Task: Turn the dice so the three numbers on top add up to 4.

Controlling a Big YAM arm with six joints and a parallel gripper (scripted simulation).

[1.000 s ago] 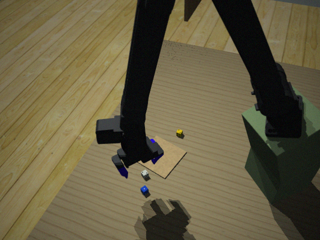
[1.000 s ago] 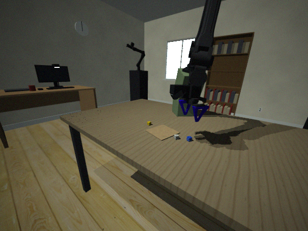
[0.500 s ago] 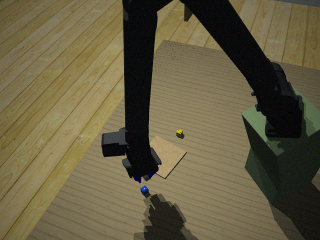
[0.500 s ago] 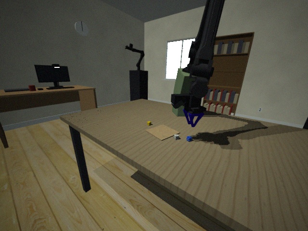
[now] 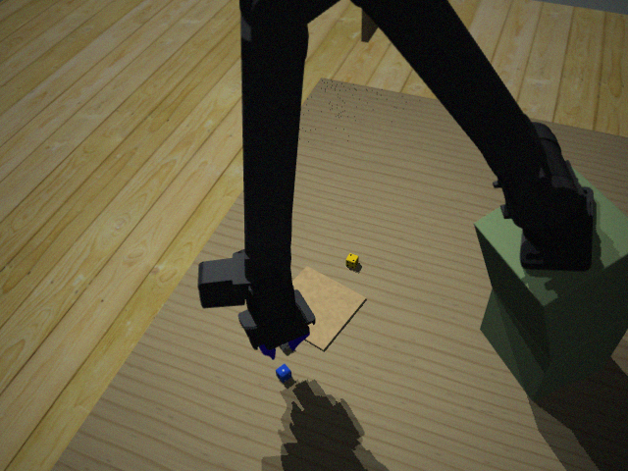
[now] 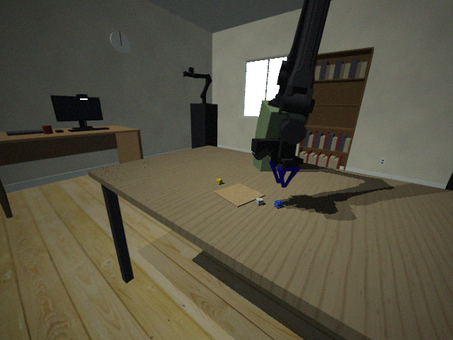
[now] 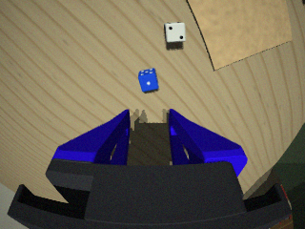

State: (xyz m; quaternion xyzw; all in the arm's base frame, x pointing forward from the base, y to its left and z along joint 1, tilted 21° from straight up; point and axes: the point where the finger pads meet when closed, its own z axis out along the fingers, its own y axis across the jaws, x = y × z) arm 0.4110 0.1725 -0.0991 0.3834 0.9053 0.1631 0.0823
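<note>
Right now my hand is 8 cm above the blue die. The rest, counted from my hand: tan mat 16 cm to the right, 9 cm below; then yellow die 4 cm behind, 28 cm to the right, 8 cm below; then white die 2 cm ahead, 6 cm to the right, 8 cm below.
</note>
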